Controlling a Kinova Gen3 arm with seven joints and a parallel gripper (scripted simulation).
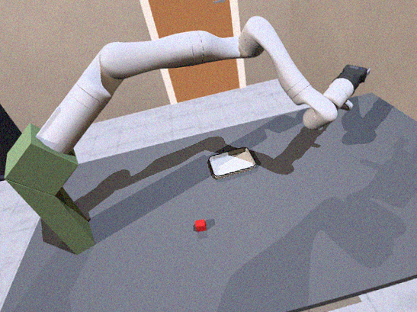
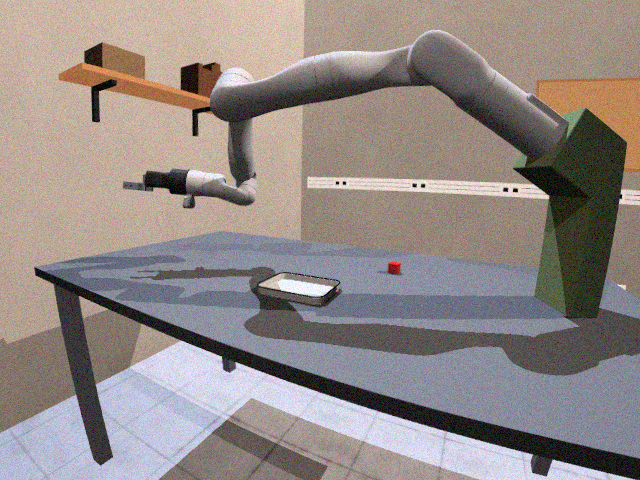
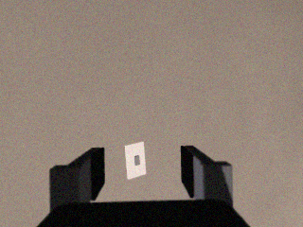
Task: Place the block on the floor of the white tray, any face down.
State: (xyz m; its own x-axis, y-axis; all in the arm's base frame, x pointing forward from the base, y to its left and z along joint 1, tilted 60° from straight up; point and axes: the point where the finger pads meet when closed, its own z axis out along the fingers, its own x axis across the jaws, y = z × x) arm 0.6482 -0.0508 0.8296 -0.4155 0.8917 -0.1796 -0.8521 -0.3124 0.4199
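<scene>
Right now the red block is 67 cm behind my hand, 39 cm to the right of it and 22 cm below it. Round my hand: white tray (53 cm behind, 23 cm below, 11 cm to the right).
</scene>
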